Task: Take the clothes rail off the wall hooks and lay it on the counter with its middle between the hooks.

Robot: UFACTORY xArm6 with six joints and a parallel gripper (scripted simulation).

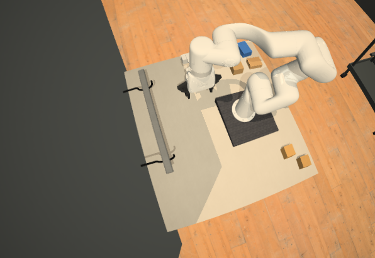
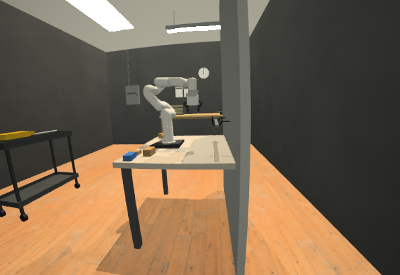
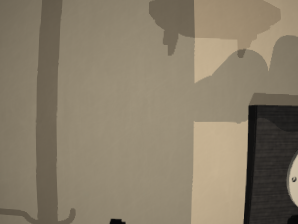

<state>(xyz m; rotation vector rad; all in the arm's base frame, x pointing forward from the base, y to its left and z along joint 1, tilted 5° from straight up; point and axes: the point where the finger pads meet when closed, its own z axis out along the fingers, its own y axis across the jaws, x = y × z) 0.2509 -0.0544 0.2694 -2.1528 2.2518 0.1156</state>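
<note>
Right now the clothes rail is 200 mm ahead of my hand, 10 mm to the right of it and 100 mm below it. From my hand the other things lie so: wall panel 320 mm ahead, 10 mm to the left, 120 mm above; then blue block 440 mm behind, 330 mm to the right, 290 mm below.
</note>
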